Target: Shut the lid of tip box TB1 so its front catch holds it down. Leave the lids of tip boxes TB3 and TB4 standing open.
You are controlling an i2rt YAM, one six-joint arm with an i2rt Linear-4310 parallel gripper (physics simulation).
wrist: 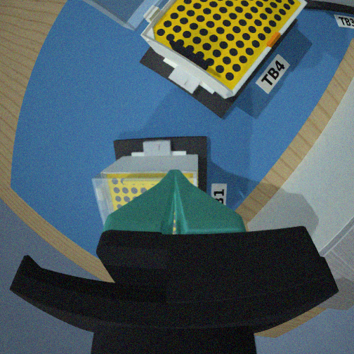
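Tip box TB1 (159, 164) stands on a dark base plate, with its pale front catch (157, 147) toward the top of the view. Its clear lid (99, 192) lies over the yellow rack, and its left edge sticks out past the box; whether the catch holds it cannot be told. My gripper (174, 176) is shut and empty, its green fingertips over TB1, hiding much of the lid and the rear of the box. Tip box TB4 (220, 40) shows its uncovered yellow rack at the top; part of its clear lid (112, 9) stands open behind. TB3's box and lid are mostly out of view.
The TB4 label (273, 74) lies right of that box, and the TB3 label (346, 21) is at the top right edge. The boxes stand on a blue surface (65, 120) with a wooden rim (312, 125). A pale grey surface (325, 170) lies beyond the rim at right.
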